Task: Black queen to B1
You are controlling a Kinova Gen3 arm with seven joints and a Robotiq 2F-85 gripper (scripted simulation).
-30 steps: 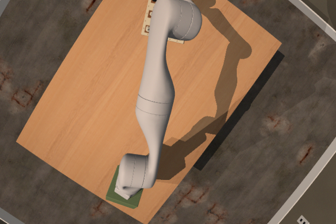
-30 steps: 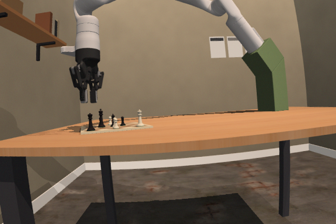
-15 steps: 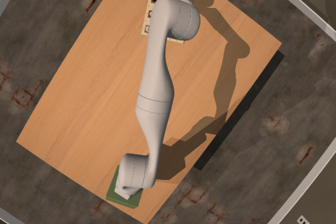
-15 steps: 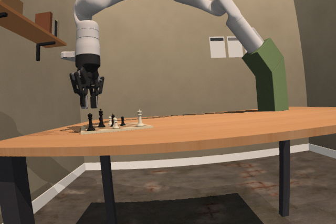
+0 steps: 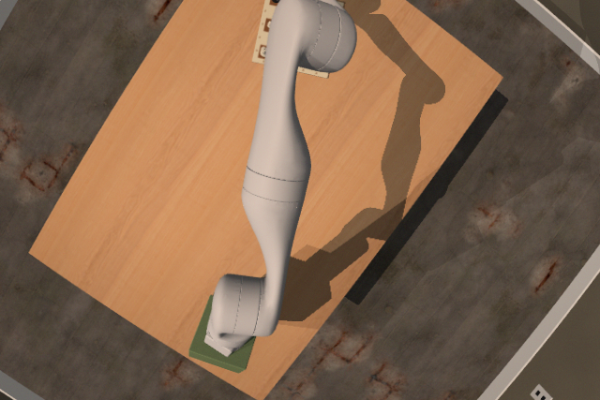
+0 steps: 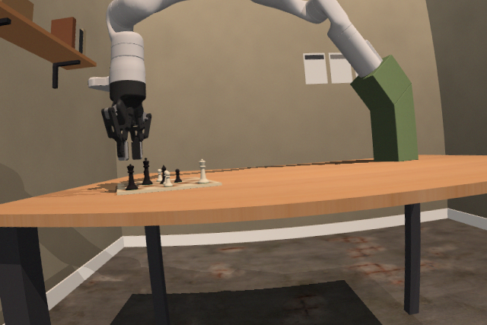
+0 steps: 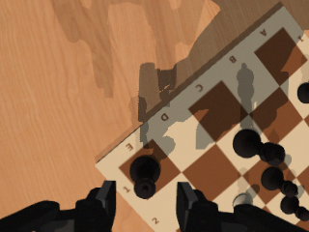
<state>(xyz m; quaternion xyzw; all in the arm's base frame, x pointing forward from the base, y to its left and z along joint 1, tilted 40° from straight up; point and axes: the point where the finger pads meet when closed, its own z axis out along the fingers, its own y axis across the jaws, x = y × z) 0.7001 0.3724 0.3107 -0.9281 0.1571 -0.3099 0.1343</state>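
Right now my hand is 5 cm above the black queen. Round my hand: tall white piece 14 cm behind, 7 cm to the right, 5 cm below; then chessboard 3 cm behind, 11 cm to the right, 8 cm below; then black bishop 4 cm behind, 11 cm to the right, 6 cm below.
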